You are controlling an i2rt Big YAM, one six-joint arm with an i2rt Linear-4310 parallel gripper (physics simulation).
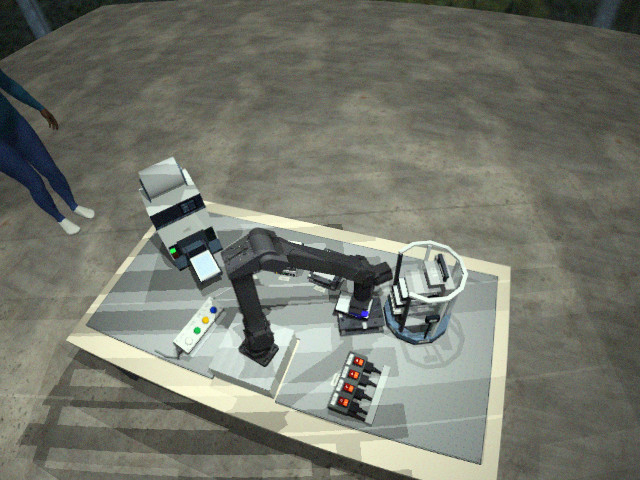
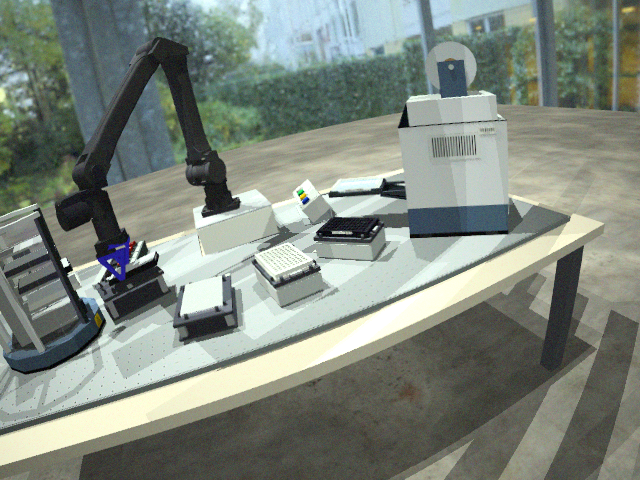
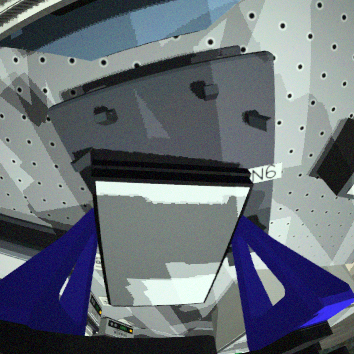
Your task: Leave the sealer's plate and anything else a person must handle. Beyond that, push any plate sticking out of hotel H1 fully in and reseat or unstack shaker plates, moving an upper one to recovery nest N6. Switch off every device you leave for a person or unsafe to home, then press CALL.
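Seen in the pictures: gripper, fingertip midpoint: [image 1: 361,307] [image 2: 124,274] [image 3: 167,217]; arm's base, origin of the base link: [image 1: 258,349] [image 2: 221,209].
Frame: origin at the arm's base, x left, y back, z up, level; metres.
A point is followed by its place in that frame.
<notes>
My gripper [image 1: 357,310] {y -0.325, x -0.229, z -0.009 m} [image 2: 114,260] [image 3: 167,217] {y -0.325, x -0.229, z -0.009 m} is shut on a white-topped plate with a black rim [image 1: 344,303] {y -0.302, x -0.171, z 0.008 m} [image 3: 167,235] {y -0.324, x -0.227, z 0.002 m}, at dark nest N6 [image 1: 360,326] {y -0.263, x -0.258, z -0.027 m} [image 2: 135,301] {y -0.338, x -0.226, z -0.082 m} [image 3: 165,125] {y -0.343, x -0.278, z -0.027 m}. The plate looks tilted and offset, with bare nest and pegs beyond it. Hotel [image 1: 395,325] {y -0.337, x -0.365, z -0.047 m} [image 2: 51,356] {y -0.548, x -0.359, z -0.062 m} holds several plates; which stick out is unclear. A white well plate [image 2: 284,259] {y -0.430, x 0.165, z -0.018 m} and a black plate [image 2: 348,226] {y -0.328, x 0.325, z -0.020 m} sit on pale devices. The sealer [image 1: 180,217] {y -0.233, x 0.525, z 0.192 m} [image 2: 454,175] {y -0.383, x 0.580, z 0.067 m} has a white plate [image 1: 205,265] {y -0.169, x 0.389, z 0.037 m} [image 2: 356,184] {y -0.197, x 0.389, z 0.038 m} on its tray. Switches [image 1: 348,387] {y -0.047, x -0.326, z -0.037 m} glow orange-red. The button box [image 1: 195,330] {y 0.059, x 0.259, z -0.015 m} [image 2: 312,201] {y -0.079, x 0.277, z -0.018 m} includes the CALL panel's coloured buttons.
Another dark nest [image 2: 207,322] {y -0.501, x -0.014, z -0.082 m} bears a pale plate [image 2: 203,295] {y -0.465, x -0.012, z -0.040 m}, close to N6. The blue-based hotel stands just beside N6. The arm stands on a white block [image 1: 232,361] {y 0.084, x 0.053, z 0.001 m} [image 2: 237,228] {y -0.102, x 0.046, z -0.040 m} between the button box and the switches. A person [image 1: 25,149] stands beyond the sealer end.
</notes>
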